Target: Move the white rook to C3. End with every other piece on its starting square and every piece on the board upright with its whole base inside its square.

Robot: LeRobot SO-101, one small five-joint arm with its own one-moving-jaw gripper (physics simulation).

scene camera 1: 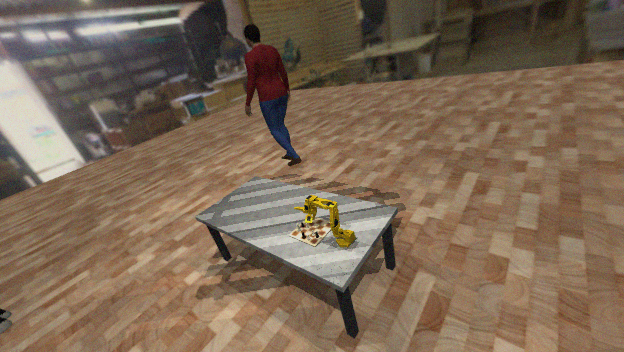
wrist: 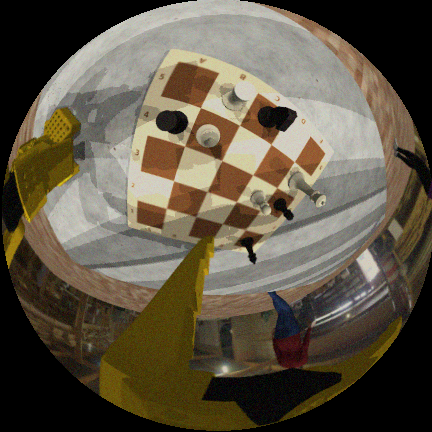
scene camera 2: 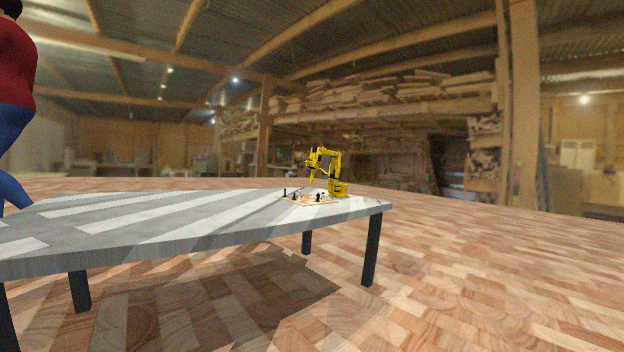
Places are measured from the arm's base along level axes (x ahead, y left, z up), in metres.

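Where they show: end effector, tool point: (scene camera 1: 312,219) (wrist: 213,243) (scene camera 2: 310,181); arm's base, origin of the base link: (scene camera 1: 342,239) (wrist: 68,146) (scene camera 2: 335,196).
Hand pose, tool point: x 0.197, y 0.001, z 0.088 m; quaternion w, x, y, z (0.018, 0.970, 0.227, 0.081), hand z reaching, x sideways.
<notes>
Each offset is from my tool point to the top centre of the thing. "pt": to the spot under its first point. Level surfaces: height alone.
The chessboard {0.082 m down, 0.024 m ahead, 0.006 m left} (scene camera 1: 314,244) (scene camera 2: 308,204) (wrist: 131,200) lies beside the arm base. In the wrist view, one white round-topped piece {0.049 m down, 0.009 m back, 0.084 m left} (wrist: 244,92) stands on B5 and another white round-topped piece {0.038 m down, 0.017 m back, 0.043 m left} (wrist: 208,135) on B4; which is the white rook is hard to tell. The dark C3 square {pt 0.082 m down, 0.024 m ahead, 0.007 m left} (wrist: 230,182) has no piece on it. My gripper (scene camera 1: 302,214) (wrist: 136,179) is wide open and empty above the board, its jaws at the left and lower middle of the wrist view. The scene views show the pieces too small to identify.
Black pieces stand on A4 {0.049 m down, 0.048 m back, 0.046 m left} (wrist: 171,121), C5 {0.042 m down, 0.026 m ahead, 0.085 m left} (wrist: 267,117), E3 {0.050 m down, 0.101 m ahead, 0.006 m left} (wrist: 283,208) and E1 {0.038 m down, 0.097 m ahead, 0.074 m right} (wrist: 249,250). A small white piece {0.050 m down, 0.064 m ahead, 0.003 m left} (wrist: 260,201) is on D3, a tall white piece {0.029 m down, 0.101 m ahead, 0.045 m left} (wrist: 307,189) on E4. A person (scene camera 1: 267,70) (scene camera 2: 15,70) is beyond the table {0.088 m down} (scene camera 1: 250,210) (scene camera 2: 150,225).
</notes>
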